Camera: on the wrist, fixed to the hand. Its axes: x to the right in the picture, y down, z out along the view.
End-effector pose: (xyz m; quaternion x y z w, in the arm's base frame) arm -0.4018 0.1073 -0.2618 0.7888 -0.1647 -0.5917 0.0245
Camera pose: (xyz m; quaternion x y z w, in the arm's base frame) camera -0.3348 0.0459 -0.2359 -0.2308 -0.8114 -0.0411 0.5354
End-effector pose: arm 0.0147 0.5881 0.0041 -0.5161 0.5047 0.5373 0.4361
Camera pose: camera -0.0251 0.5024 0.0018 -0.5812 -0.4878 -0.4566 0.4645
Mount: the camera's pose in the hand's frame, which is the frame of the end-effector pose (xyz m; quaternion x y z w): 0.0102 0.0486 -0.0804 -0.0454 0.1007 -0.9938 0.0110
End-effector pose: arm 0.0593 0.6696 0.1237 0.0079 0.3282 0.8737 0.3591
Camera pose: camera 0.0014 0.6048 0.0865 -0.4304 0.0080 -0.3316 0.8395
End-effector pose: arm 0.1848 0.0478 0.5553 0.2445 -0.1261 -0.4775 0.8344
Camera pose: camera 0.2615 0.0828 0.5125 -0.1382 -0.3473 0.8156 0.4416
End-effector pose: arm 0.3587 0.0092 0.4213 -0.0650 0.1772 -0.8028 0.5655
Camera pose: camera 0.3736 0.0022 0.3282 0.1217 -0.0307 0.5694 0.8125
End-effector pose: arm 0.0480 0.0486 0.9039 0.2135 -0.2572 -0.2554 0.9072
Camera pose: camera 0.1190 0.1012 0.8703 -0.2425 -0.3123 0.8946 0.2083
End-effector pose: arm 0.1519 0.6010 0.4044 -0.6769 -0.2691 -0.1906 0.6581
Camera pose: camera 0.1975 0.5228 0.3773 -0.2493 0.6007 0.7365 0.1858
